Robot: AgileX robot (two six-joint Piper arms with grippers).
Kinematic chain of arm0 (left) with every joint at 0, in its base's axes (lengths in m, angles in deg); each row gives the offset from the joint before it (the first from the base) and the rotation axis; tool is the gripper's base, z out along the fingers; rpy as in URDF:
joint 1: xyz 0 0 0.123 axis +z
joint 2: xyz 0 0 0 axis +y
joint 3: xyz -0.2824 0 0.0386 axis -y
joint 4: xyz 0.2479 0 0.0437 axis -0.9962 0 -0.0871
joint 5: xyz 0 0 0 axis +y
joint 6: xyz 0.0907 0 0.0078 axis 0.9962 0 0.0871
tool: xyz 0 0 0 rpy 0 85 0
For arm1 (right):
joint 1: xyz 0 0 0.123 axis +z
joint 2: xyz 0 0 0 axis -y
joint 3: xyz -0.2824 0 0.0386 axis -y
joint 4: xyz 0.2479 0 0.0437 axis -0.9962 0 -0.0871
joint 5: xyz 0 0 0 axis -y
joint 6: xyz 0.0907 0 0.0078 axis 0.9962 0 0.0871
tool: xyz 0 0 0 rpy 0 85 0
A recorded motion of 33 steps. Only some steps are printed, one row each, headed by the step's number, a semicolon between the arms.
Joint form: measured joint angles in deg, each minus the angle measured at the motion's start. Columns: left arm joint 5, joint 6, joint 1, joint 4, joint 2, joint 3; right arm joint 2, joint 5, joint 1, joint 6, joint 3, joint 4.
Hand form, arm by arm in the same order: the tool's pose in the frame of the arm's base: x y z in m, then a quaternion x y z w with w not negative. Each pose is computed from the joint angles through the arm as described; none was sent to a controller.
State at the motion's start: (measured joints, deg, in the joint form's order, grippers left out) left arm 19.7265 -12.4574 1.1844 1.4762 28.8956 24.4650; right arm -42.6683 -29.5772 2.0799 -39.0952 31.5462 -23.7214
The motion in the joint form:
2: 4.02 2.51 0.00 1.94 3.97 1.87; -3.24 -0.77 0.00 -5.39 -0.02 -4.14
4: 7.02 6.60 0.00 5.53 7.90 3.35; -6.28 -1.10 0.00 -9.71 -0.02 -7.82
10: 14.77 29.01 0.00 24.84 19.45 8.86; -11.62 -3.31 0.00 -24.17 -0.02 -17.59
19: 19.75 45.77 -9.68 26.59 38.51 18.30; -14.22 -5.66 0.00 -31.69 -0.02 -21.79
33: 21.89 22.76 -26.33 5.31 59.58 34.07; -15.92 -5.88 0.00 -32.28 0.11 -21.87
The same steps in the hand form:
2: 0.1173 0.0002 0.2850 -0.09844 0.83872 -0.06554 0.53157; 0.1521 0.0271 0.2804 -0.22200 0.86105 0.03585 0.45610
4: 0.1269 -0.0024 0.2812 -0.08705 0.86384 -0.07096 0.49109; 0.1601 0.0302 0.2732 -0.23547 0.86567 0.05032 0.43891
10: 0.1581 -0.0196 0.2790 -0.00201 0.90645 -0.13111 0.40144; 0.1721 0.0390 0.2605 -0.29513 0.85743 0.08078 0.41374
19: 0.2131 -0.0594 0.2631 0.20346 0.92331 -0.13830 0.29491; 0.1761 0.0440 0.2535 -0.33343 0.84879 0.09927 0.39815
33: 0.2721 -0.1356 0.2373 0.26390 0.94179 -0.07328 0.19497; 0.1800 0.0444 0.2488 -0.33693 0.85257 0.10322 0.38594

